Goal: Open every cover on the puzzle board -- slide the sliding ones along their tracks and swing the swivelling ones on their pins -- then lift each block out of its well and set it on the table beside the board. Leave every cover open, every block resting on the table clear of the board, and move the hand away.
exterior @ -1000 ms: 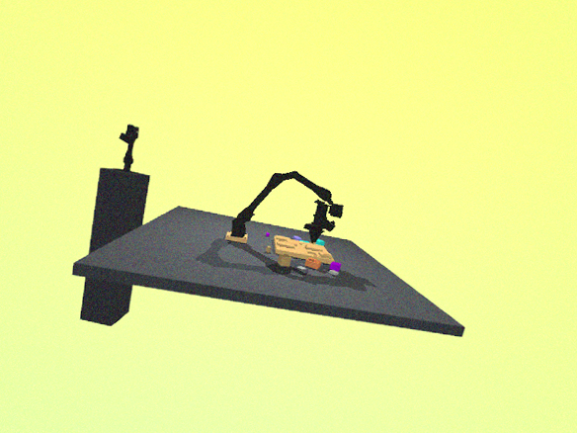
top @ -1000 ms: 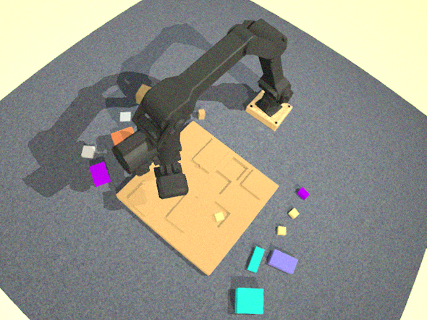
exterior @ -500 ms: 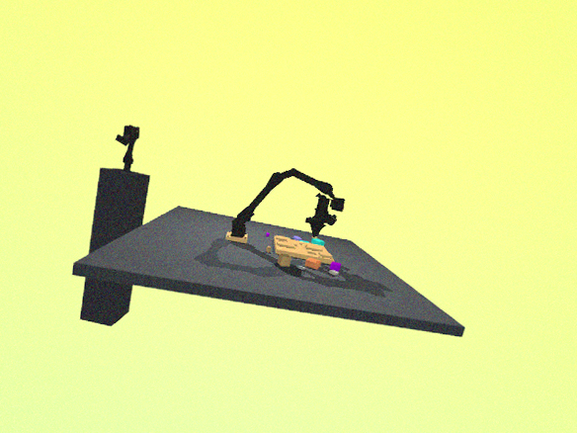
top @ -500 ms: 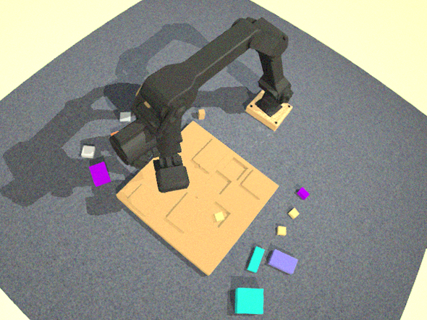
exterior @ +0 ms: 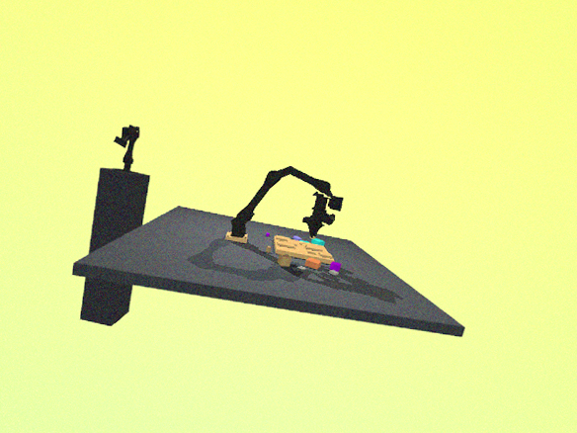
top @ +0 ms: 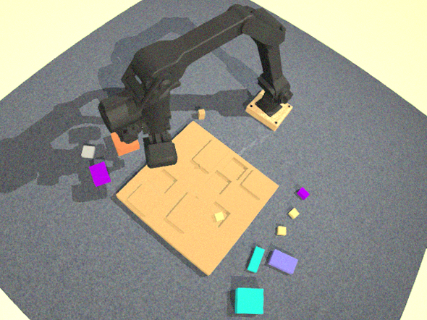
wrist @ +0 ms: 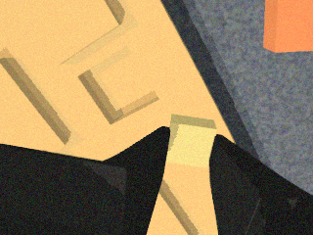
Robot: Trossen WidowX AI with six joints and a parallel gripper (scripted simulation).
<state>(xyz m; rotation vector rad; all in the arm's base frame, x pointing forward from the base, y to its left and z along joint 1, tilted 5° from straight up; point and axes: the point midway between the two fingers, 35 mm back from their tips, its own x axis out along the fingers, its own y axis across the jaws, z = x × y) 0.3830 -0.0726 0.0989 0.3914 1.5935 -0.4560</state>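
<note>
My gripper tip is now 11 cm to the left of the orange block, 10 cm above it and 2 cm short of it. The rest, counted from my gripper tip: cyan bar: 35 cm to the left, 11 cm below, 1 cm behind; tan cube: 18 cm to the right, 11 cm behind, 9 cm below; purple block: 13 cm ahead, 10 cm below, 7 cm to the right.
</note>
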